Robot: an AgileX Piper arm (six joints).
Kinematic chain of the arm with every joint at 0, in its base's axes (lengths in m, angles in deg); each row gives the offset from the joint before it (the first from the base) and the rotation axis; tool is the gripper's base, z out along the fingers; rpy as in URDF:
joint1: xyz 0 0 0.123 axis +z
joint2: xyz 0 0 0 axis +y
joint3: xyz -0.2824 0 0.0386 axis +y
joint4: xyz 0.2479 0 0.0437 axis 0.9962 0 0.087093
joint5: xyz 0 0 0 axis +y
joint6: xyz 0.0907 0 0.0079 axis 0.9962 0 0.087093
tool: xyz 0 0 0 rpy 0 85.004 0
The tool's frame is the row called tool.
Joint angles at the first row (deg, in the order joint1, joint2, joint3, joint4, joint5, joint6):
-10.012 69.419 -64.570 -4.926 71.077 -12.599
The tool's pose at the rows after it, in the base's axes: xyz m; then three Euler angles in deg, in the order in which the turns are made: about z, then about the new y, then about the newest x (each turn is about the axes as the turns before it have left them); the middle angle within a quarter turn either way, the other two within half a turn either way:
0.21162 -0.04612 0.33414 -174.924 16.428 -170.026
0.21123 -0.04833 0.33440 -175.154 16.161 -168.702
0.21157 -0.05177 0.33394 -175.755 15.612 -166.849
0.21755 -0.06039 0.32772 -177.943 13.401 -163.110
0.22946 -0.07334 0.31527 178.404 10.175 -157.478
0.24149 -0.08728 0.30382 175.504 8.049 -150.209
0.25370 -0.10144 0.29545 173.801 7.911 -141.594
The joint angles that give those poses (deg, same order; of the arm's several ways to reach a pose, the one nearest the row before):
-10.012 69.419 -63.799 -5.747 71.077 -12.656
-10.013 69.419 -63.799 -7.249 71.078 -12.001
-10.011 69.670 -63.799 -9.491 71.077 -10.790
-10.012 71.692 -63.798 -14.556 71.076 -7.274
-10.013 75.639 -63.798 -22.043 71.077 -1.385
-10.012 79.652 -63.798 -30.734 70.879 4.780
-10.012 83.367 -63.799 -40.643 70.158 11.463

